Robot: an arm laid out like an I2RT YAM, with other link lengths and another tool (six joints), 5 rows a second.
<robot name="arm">
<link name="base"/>
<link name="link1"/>
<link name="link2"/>
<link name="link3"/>
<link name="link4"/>
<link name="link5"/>
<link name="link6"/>
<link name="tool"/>
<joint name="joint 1" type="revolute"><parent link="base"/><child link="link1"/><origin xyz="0 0 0.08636" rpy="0 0 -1.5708"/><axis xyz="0 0 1"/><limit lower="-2.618" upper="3.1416"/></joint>
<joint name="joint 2" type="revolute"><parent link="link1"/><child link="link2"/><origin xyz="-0.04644 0.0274 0.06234" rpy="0 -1.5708 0"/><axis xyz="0 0 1"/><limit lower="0" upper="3.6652"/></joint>
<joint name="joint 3" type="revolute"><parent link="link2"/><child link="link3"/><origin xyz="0 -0.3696 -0.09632" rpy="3.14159 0 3.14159"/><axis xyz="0 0 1"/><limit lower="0" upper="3.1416"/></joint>
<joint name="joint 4" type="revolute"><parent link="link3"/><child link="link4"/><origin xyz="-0.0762 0.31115 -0.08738" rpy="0 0 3.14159"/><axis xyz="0 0 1"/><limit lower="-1.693" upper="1.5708"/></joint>
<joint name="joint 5" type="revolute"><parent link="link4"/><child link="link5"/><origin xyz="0.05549 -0.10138 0.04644" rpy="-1.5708 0 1.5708"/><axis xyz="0 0 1"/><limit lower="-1.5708" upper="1.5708"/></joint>
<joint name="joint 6" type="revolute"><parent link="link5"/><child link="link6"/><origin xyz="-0.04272 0 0.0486" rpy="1.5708 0 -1.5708"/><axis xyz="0 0 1"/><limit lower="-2.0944" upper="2.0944"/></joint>
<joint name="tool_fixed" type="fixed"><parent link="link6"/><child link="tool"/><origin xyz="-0.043 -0.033 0.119" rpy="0 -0.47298 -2.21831"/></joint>
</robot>
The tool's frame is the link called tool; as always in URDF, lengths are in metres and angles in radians.
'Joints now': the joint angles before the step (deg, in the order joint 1, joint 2, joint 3, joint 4, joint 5, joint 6). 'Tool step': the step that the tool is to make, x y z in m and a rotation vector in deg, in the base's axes. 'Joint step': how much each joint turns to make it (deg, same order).
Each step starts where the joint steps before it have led.
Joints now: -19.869, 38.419, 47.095, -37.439, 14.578, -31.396
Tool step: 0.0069, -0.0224, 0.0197, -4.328, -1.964, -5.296
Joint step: -0.067, 1.529, 1.044, 4.018, 6.203, -0.689
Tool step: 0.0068, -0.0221, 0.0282, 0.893, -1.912, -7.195
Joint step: -0.208, 3.963, 5.165, -1.614, 5.671, 4.746
